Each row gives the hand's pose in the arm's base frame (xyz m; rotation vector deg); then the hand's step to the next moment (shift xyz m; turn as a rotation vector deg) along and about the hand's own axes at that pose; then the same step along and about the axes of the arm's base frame.
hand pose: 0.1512 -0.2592 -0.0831 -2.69 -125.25 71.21
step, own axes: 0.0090 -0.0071 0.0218 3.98 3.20 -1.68
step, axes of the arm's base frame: -0.0169 -0.0178 0.0020 -3.17 4.34 0.06
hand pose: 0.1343 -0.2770 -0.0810 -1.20 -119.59 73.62
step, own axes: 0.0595 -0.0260 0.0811 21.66 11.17 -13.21
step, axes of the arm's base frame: -0.0821 -0.0564 0.0294 -13.01 23.61 6.44
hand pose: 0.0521 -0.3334 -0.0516 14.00 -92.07 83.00
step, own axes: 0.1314 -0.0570 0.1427 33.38 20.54 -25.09
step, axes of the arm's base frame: -0.1035 -0.0847 0.1516 -19.99 41.42 7.08
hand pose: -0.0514 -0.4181 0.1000 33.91 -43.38 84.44
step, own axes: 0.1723 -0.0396 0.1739 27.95 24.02 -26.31
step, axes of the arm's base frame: 0.0149 -0.0210 0.2466 -23.06 38.93 1.83
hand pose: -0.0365 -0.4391 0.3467 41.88 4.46 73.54
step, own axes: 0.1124 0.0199 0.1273 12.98 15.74 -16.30
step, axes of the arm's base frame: 0.0748 0.0443 0.1473 -16.37 20.35 0.13
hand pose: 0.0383 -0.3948 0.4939 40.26 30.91 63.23
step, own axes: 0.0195 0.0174 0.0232 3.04 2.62 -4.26
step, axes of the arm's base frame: 0.0128 0.0174 0.0275 -3.49 4.58 -1.06
